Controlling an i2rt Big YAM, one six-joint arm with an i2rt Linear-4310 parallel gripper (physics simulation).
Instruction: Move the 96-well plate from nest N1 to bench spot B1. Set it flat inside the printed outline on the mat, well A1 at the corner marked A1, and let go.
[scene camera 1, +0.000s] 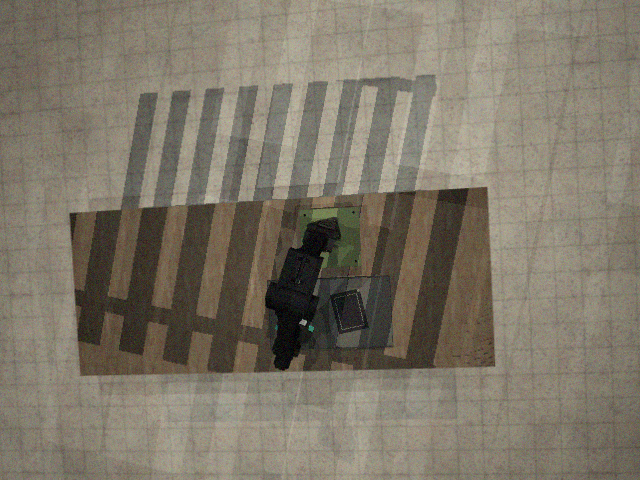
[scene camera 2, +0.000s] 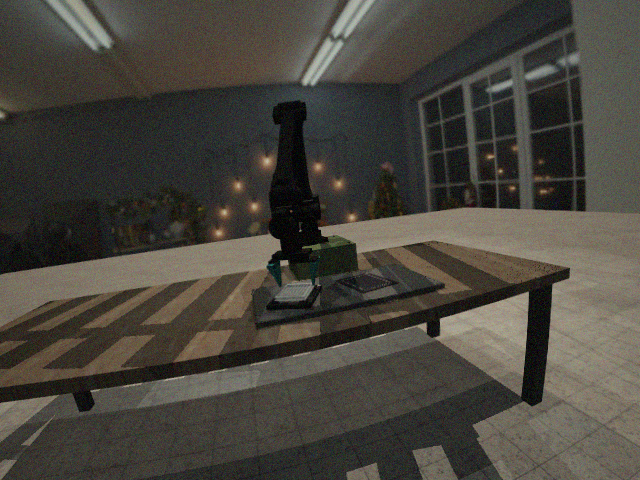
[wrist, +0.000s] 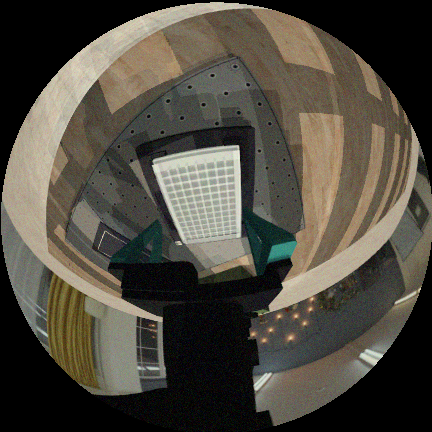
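Pixels of known places: gripper, fingertip midpoint: (scene camera 2: 297, 285) (wrist: 199, 216); arm's base, link origin: (scene camera 1: 324, 231) (scene camera 2: 311, 242).
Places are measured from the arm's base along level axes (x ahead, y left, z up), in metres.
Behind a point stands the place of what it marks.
Observation:
The white 96-well plate (scene camera 1: 302, 322) @(z -0.069, x 0.348, y -0.181 m) (scene camera 2: 295, 291) @(z -0.070, x 0.349, y -0.209 m) (wrist: 205, 195) @(z -0.077, x 0.345, y -0.215 m) sits flat in the black nest N1 (scene camera 2: 289, 306) @(z -0.087, x 0.407, y -0.250 m) (wrist: 247, 150) @(z -0.083, x 0.353, y -0.282 m). My gripper (scene camera 1: 293, 328) @(z -0.059, x 0.338, y -0.199 m) (scene camera 2: 297, 283) @(z -0.059, x 0.338, y -0.199 m) (wrist: 199, 216) @(z -0.059, x 0.338, y -0.199 m) is open and empty, pointing down. Its teal fingers stand apart near the plate's arm-side end, one toward each long side, with the tips around or a little above plate height. The black mat (scene camera 1: 348, 311) @(z -0.093, x 0.352, y 0.017 m) (scene camera 2: 364, 282) @(z -0.093, x 0.358, y 0.012 m) (wrist: 111, 245) @(z -0.093, x 0.394, y 0.012 m) with B1's thin printed outline lies apart from the nest and bears no plate. The arm hides most of the plate from above. The A1 marks are too small to read.
A dark grey board with holes (scene camera 1: 379, 320) @(z -0.095, x 0.418, y 0.135 m) (scene camera 2: 413, 281) @(z -0.095, x 0.458, y 0.121 m) (wrist: 200, 115) @(z -0.095, x 0.411, y -0.271 m) carries the nest and the mat. A green block (scene camera 1: 348, 232) @(z 0.000, x 0.027, y 0.091 m) (scene camera 2: 336, 255) @(z -0.039, x 0.151, y 0.031 m) stands behind the board near the arm's base. The striped look of the wooden table (scene camera 1: 465, 310) @(z -0.107, x 0.459, y 0.493 m) (scene camera 2: 170, 330) @(z -0.108, x 0.321, y -0.554 m) comes from shadows.

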